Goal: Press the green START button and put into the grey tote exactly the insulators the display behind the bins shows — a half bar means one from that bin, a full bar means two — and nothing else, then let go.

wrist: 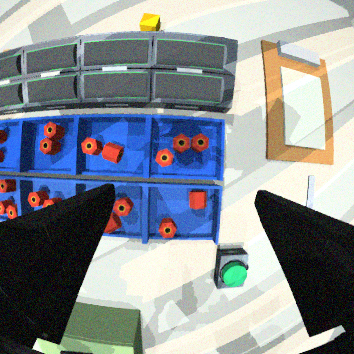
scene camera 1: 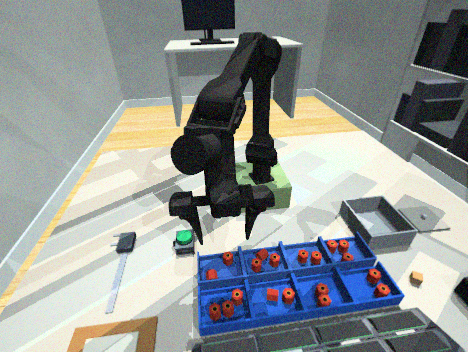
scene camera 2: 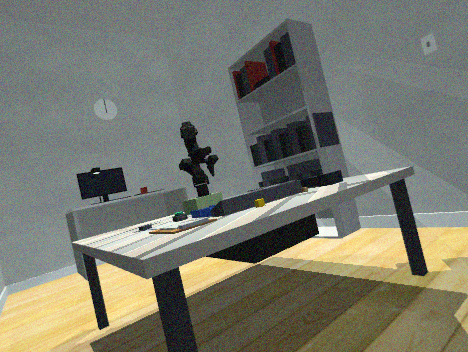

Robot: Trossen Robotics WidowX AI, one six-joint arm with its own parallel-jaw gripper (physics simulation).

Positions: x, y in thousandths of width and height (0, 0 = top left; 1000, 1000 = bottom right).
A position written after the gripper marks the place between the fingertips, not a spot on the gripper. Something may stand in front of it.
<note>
The gripper (scene camera 1: 480, 686) is open, with nothing in its grasp. Also in view: a grey square plate (scene camera 1: 886, 609), a grey hand tool (scene camera 1: 270, 686), a wooden board (wrist: 798, 151) and a display (scene camera 2: 482, 589).
The gripper also shows in the wrist view (wrist: 530, 549). The display shows as well in the wrist view (wrist: 645, 208). The wrist view misses the grey square plate: it is out of frame. Scene camera 2 does not show the grey square plate, which is hidden by the display.
</note>
